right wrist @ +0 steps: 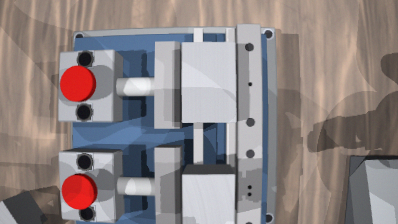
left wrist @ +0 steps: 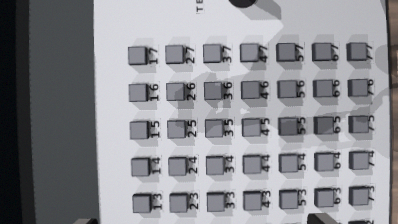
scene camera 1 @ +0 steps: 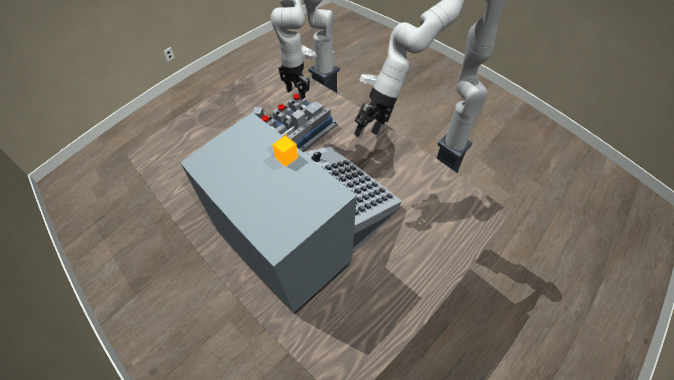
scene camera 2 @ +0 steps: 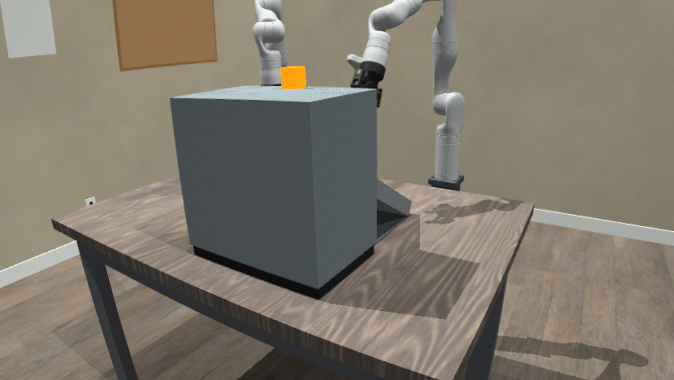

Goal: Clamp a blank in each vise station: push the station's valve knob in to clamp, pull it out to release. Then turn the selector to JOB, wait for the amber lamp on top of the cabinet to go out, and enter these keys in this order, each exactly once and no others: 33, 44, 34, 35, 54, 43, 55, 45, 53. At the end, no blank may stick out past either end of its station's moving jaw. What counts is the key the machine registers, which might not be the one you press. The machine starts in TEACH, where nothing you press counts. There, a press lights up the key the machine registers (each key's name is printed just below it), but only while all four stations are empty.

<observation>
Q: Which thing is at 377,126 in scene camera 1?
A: The left gripper.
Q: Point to a grey blank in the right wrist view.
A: At 208,68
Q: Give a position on a moving jaw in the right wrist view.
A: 166,86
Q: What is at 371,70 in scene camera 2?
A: The left gripper.
</observation>
